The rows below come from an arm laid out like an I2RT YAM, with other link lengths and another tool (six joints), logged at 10 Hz.
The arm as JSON. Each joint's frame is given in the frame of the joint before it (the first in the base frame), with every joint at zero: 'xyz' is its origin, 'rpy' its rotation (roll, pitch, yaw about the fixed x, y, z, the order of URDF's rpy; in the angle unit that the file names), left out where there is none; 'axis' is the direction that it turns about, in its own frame. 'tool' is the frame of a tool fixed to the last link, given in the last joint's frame.
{
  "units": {
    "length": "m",
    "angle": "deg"
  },
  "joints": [
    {
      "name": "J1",
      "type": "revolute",
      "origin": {
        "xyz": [
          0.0,
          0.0,
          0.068
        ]
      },
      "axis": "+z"
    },
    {
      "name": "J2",
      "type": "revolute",
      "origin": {
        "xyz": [
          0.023,
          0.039,
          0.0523
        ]
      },
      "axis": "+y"
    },
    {
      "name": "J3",
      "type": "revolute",
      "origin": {
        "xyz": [
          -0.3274,
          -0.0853,
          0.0
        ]
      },
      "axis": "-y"
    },
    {
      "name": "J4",
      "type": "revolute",
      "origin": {
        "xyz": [
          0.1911,
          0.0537,
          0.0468
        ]
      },
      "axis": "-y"
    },
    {
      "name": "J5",
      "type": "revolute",
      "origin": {
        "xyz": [
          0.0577,
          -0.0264,
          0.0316
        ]
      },
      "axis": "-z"
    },
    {
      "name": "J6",
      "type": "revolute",
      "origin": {
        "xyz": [
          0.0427,
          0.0,
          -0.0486
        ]
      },
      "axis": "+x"
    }
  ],
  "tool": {
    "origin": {
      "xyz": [
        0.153,
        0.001,
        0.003
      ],
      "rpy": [
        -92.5,
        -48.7,
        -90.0
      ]
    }
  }
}
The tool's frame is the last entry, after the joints.
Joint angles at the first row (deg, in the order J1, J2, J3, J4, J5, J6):
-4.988, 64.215, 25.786, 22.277, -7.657, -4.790
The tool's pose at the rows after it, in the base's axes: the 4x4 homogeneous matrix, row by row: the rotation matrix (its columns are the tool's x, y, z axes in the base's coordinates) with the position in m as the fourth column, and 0 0 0 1 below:
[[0.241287, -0.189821, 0.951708, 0.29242], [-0.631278, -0.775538, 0.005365, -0.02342], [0.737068, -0.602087, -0.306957, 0.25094], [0, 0, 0, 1]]
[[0.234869, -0.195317, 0.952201, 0.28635], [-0.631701, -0.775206, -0.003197, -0.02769], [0.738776, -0.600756, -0.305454, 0.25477], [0, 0, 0, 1]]
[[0.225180, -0.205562, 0.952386, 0.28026], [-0.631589, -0.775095, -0.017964, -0.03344], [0.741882, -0.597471, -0.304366, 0.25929], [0, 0, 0, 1]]
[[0.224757, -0.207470, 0.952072, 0.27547], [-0.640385, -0.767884, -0.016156, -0.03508], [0.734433, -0.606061, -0.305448, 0.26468], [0, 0, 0, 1]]
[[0.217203, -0.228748, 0.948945, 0.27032], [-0.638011, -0.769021, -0.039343, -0.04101], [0.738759, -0.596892, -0.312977, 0.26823], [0, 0, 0, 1]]
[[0.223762, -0.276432, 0.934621, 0.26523], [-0.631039, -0.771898, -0.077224, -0.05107], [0.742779, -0.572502, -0.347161, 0.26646], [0, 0, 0, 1]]
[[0.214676, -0.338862, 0.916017, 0.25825], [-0.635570, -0.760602, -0.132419, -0.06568], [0.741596, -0.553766, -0.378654, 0.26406], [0, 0, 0, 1]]
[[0.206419, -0.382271, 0.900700, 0.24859], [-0.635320, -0.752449, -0.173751, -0.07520], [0.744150, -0.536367, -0.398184, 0.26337], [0, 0, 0, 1]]
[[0.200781, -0.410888, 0.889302, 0.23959], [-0.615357, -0.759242, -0.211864, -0.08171], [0.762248, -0.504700, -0.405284, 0.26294], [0, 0, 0, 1]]
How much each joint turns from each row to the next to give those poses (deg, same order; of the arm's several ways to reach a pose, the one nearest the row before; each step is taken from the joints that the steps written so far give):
-2.168, -0.975, 0.657, -1.979, -1.455, 0.641
-1.887, -1.645, 0.828, -2.452, -1.322, -0.510
-2.255, -1.589, 1.121, -2.729, -1.321, -0.657
-1.718, -1.294, 1.567, -3.020, -1.729, 0.142
-1.572, -1.172, 1.553, -3.224, -0.150, -0.742
-2.168, -0.326, 2.063, -4.552, 0.276, -1.691
-3.123, -0.295, 1.636, -3.916, 0.472, -1.128
-2.619, -1.141, 1.199, -3.610, 0.138, -1.178
-1.490, -1.398, 0.422, -2.278, 0.897, -1.978

